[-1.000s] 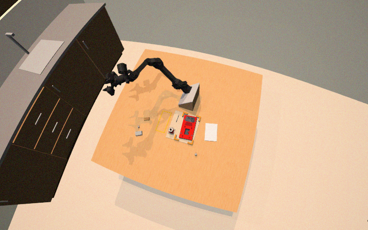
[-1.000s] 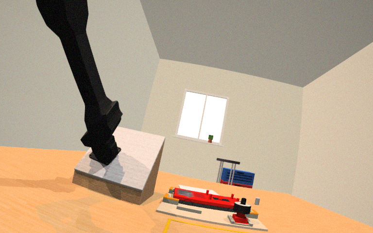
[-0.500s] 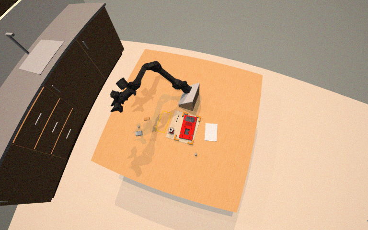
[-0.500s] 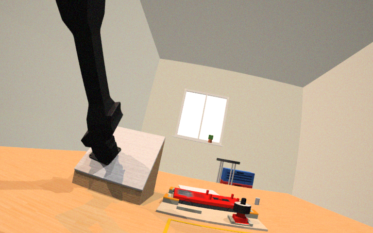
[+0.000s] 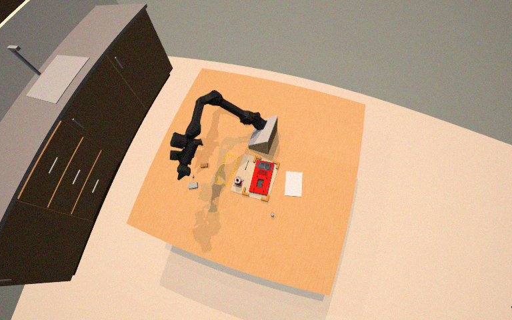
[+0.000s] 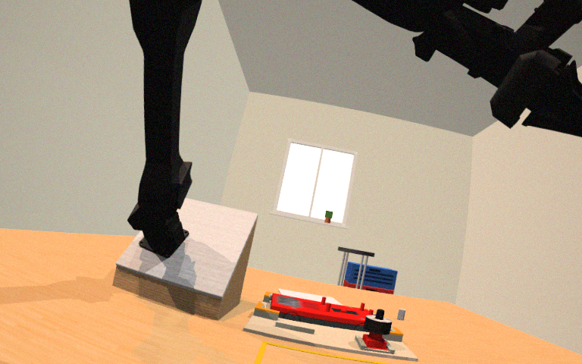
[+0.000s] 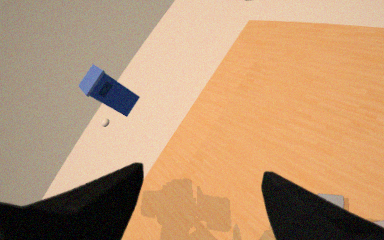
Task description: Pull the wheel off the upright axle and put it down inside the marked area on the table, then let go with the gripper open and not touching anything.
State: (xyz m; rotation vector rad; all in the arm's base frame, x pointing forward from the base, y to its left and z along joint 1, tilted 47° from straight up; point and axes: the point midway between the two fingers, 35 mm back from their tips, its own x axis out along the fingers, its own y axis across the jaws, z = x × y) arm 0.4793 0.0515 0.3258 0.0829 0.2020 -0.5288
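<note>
The black wheel lies 170 mm behind my gripper tip, 220 mm to the left of it and 250 mm below it. The rest, counted from my gripper tip: tan piece: 170 mm behind, 30 mm to the right, 280 mm below; then white sheet: 290 mm behind, 520 mm to the left, 280 mm below.
</note>
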